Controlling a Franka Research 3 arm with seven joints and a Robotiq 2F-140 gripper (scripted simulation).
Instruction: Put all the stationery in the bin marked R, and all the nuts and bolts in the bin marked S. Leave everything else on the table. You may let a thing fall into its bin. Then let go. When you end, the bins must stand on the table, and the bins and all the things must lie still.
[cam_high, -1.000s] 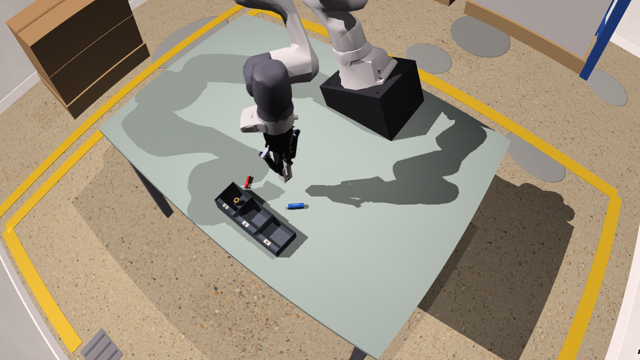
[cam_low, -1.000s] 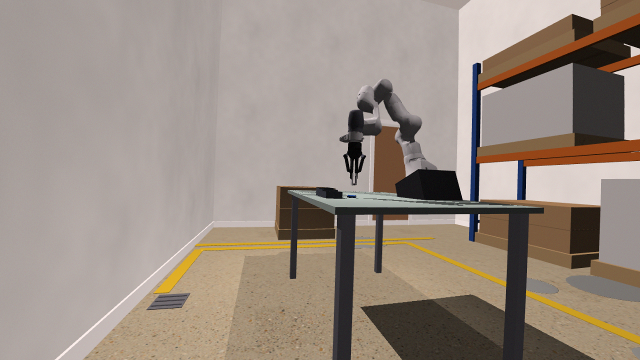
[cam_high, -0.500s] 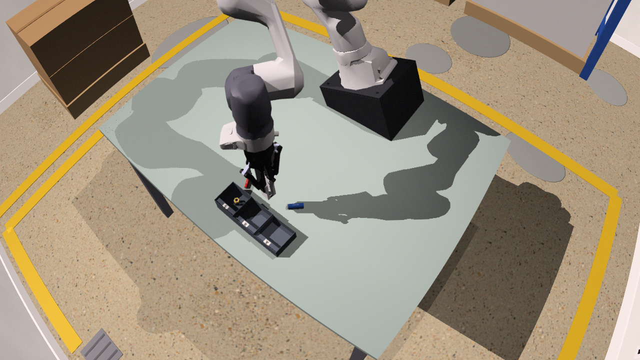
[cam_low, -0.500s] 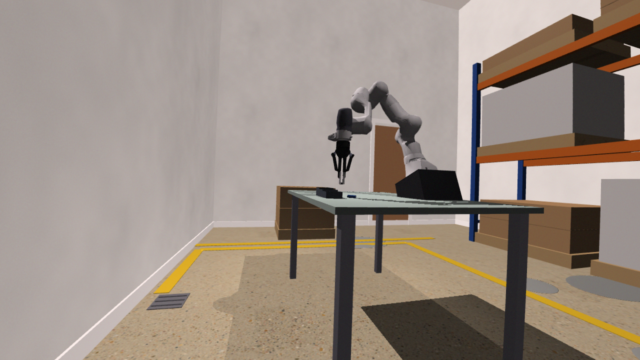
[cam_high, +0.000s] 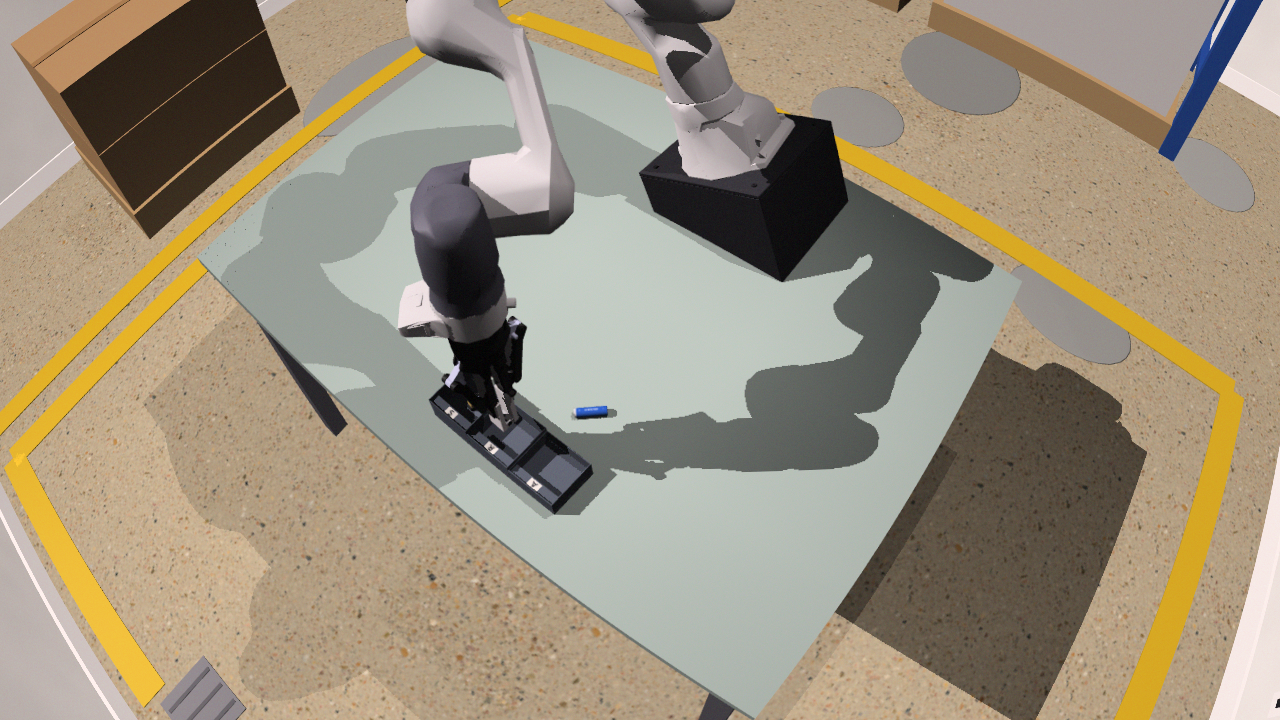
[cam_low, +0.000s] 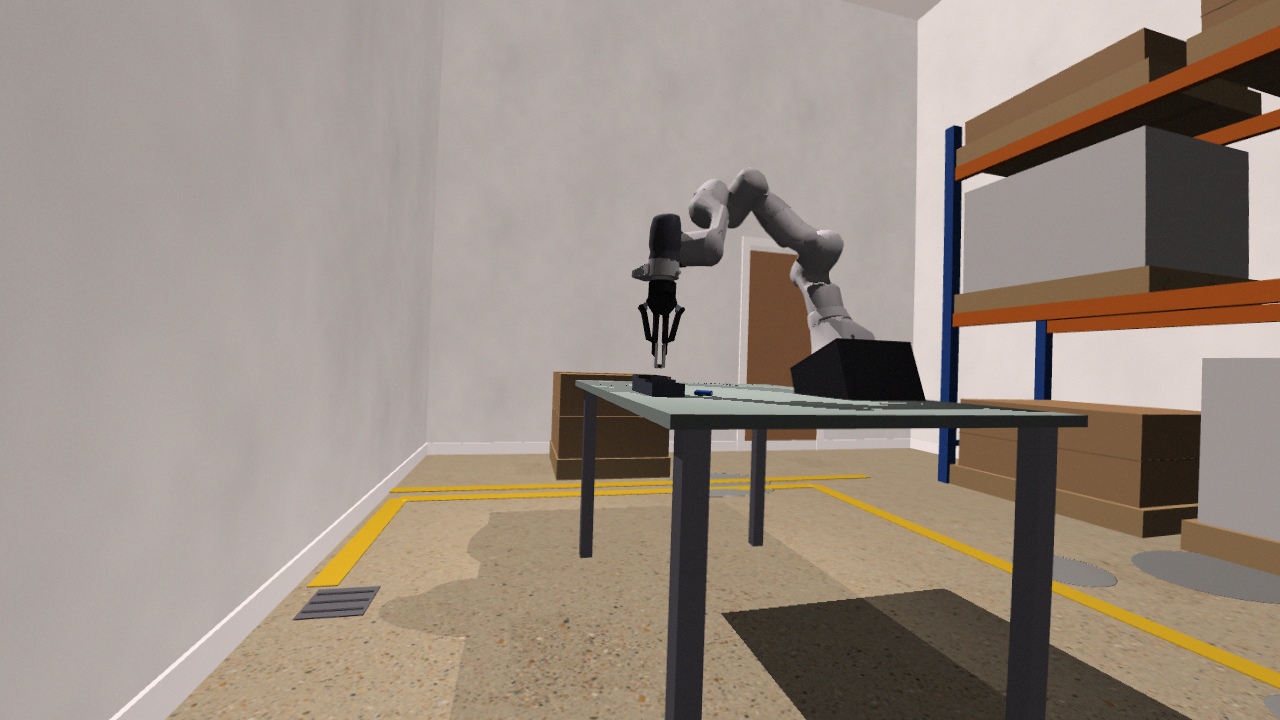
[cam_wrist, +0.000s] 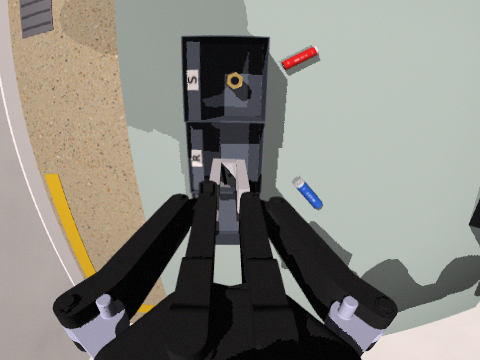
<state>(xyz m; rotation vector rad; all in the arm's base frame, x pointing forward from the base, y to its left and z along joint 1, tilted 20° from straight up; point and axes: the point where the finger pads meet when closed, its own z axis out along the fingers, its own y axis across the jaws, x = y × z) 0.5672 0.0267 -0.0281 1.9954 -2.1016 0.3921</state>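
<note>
Now: the brass nut 90 mm to the right of my hand, 80 mm below it and 10 mm behind it. Also, from my hand: red cylinder: 110 mm to the right, 100 mm below, 80 mm behind; then small white block: 30 mm below; then blue cylinder: 110 mm behind, 100 mm below, 60 mm to the left.
</note>
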